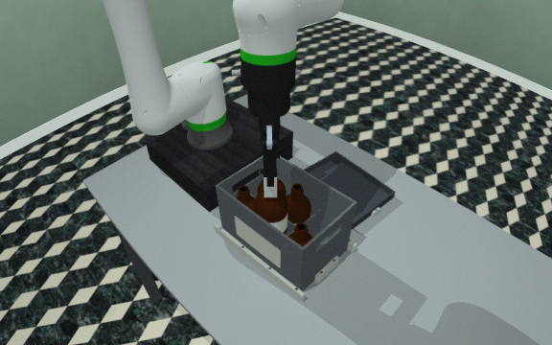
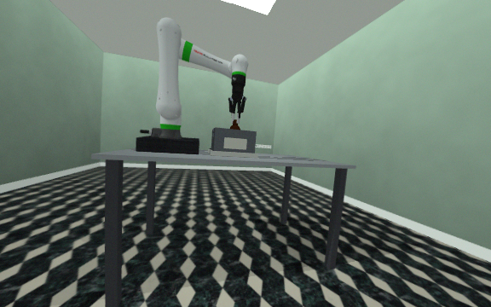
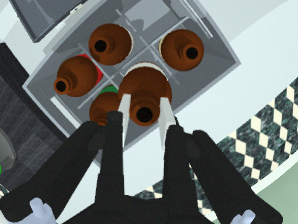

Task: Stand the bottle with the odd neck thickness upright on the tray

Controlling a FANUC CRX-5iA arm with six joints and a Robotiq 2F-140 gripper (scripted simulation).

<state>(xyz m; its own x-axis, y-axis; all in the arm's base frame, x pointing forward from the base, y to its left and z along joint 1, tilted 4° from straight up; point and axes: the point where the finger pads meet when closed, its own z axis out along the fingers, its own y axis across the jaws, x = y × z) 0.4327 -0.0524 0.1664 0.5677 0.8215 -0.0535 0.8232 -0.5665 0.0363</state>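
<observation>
The brown bottle lies 9 cm below my hand. The rest, counted from my hand: glass bottle (10 cm behind, 7 cm to the left, 16 cm below); crate (1 cm behind, 4 cm to the left, 17 cm below); dark grey tray (6 cm behind, 30 cm to the left, 24 cm below).
</observation>
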